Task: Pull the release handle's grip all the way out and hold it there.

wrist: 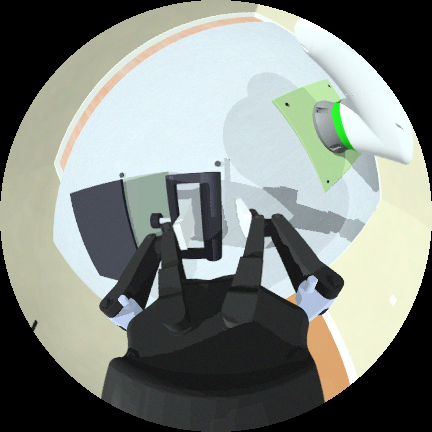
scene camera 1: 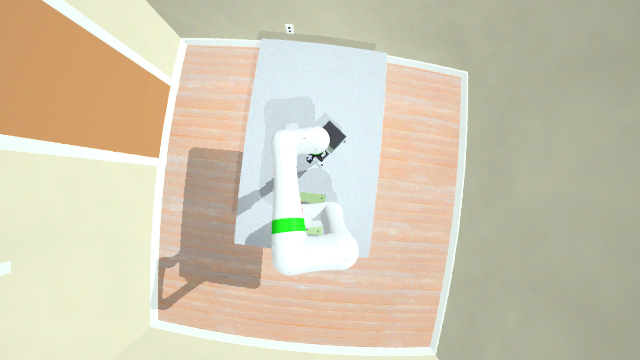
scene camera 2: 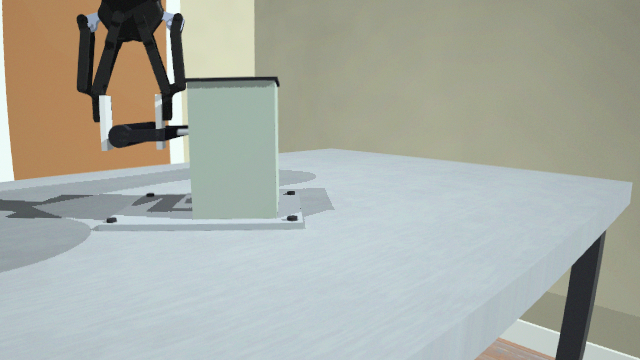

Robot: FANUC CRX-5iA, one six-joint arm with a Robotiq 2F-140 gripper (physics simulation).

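The release handle's grip (scene camera 2: 120, 136) (wrist: 212, 190) is a dark bar on a rectangular frame, level, on the side of a pale green box (scene camera 2: 232, 155) (wrist: 146, 200) with a dark top (scene camera 1: 336, 135). A short pale rod (scene camera 2: 183, 131) shows between the frame and the box. My gripper (scene camera 2: 132, 142) (wrist: 213, 210) points down and is partly open around the grip bar. One finger is inside the frame's opening, the other beyond the bar's outer side. In scene camera 2 the outer pad is very near the bar; contact cannot be told. In scene camera 1 my arm covers much of this.
The box stands on a pale base plate (scene camera 2: 200, 226) with dark bolts at its corners, on the light table (scene camera 1: 350, 85) (scene camera 2: 375, 280). A dark knob (wrist: 156, 220) sticks out beside the inner finger. My arm's green mounting plate (scene camera 1: 314, 197) (wrist: 305, 110) is on the table.
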